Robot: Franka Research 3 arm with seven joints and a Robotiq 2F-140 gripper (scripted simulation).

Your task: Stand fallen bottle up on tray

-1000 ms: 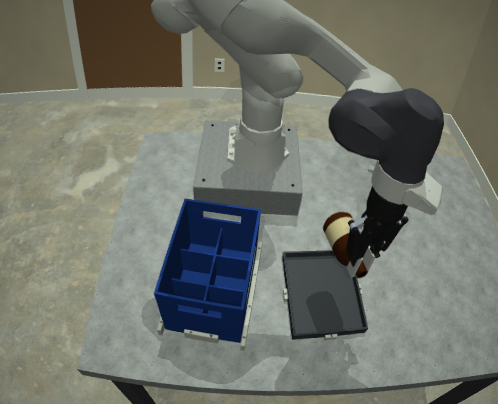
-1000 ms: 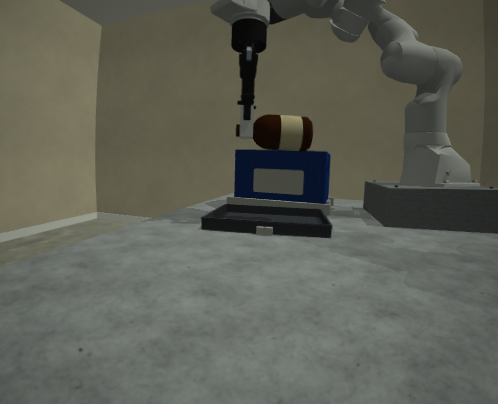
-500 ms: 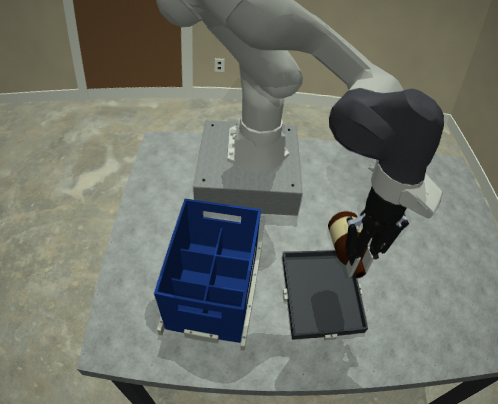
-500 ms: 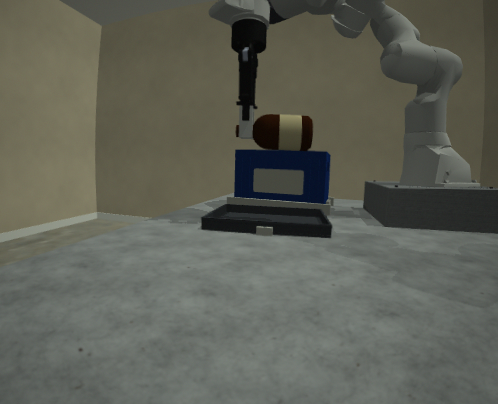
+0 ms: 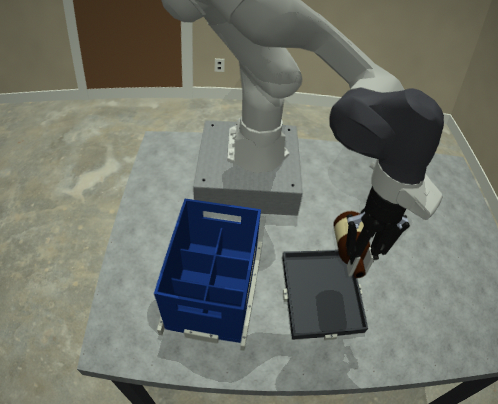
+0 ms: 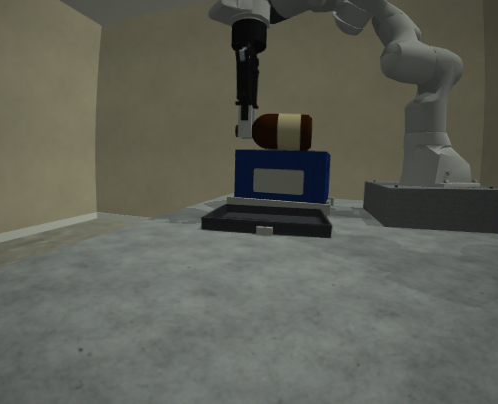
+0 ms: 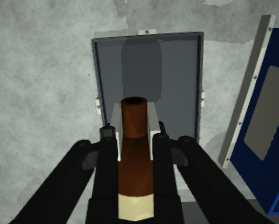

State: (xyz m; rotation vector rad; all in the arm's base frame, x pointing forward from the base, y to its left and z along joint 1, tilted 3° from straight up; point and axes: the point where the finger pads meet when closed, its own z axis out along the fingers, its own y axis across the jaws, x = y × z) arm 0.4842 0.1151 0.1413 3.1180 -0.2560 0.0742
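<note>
Now: the brown bottle 5 cm behind my hand, 2 cm below it and 1 cm to the left of it. Round my hand: blue crate (30 cm to the right, 13 cm below, 11 cm behind); dark grey tray (21 cm below, 6 cm behind, 2 cm to the right).
</note>
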